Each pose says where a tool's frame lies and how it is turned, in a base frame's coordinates. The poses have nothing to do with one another.
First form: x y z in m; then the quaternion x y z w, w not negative.
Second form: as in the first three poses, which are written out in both.
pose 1, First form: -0.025, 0.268, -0.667, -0.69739, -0.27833, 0.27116, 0.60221
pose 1, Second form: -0.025, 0.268, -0.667, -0.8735, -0.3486, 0.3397, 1.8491
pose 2, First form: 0.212, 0.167, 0.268, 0.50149, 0.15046, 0.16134, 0.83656
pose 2, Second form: 0.212, 0.167, 0.268, 0.9153, 0.2746, 0.2945, 1.1596
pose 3, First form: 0.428, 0.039, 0.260, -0.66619, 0.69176, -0.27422, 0.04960
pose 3, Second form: 0.428, 0.039, 0.260, -0.6670, 0.6926, -0.2746, 3.0424
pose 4, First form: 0.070, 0.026, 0.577, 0.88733, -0.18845, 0.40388, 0.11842
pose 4, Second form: 0.070, 0.026, 0.577, 0.8936, -0.1898, 0.4067, 2.9042
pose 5, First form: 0.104, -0.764, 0.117, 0.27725, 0.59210, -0.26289, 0.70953
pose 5, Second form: 0.104, -0.764, 0.117, 0.3934, 0.8403, -0.3731, 1.5639
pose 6, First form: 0.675, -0.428, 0.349, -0.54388, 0.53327, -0.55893, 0.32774
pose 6, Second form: 0.675, -0.428, 0.349, -0.5757, 0.5644, -0.5916, 2.4738
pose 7, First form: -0.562, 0.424, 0.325, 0.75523, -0.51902, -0.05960, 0.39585
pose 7, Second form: -0.562, 0.424, 0.325, 0.8224, -0.5652, -0.0649, 2.3276
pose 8, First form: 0.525, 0.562, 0.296, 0.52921, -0.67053, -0.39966, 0.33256
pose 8, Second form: 0.525, 0.562, 0.296, 0.5612, -0.7110, -0.4238, 2.4636
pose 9, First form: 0.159, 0.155, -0.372, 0.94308, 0.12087, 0.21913, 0.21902
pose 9, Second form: 0.159, 0.155, -0.372, 0.9665, 0.1239, 0.2246, 2.7000
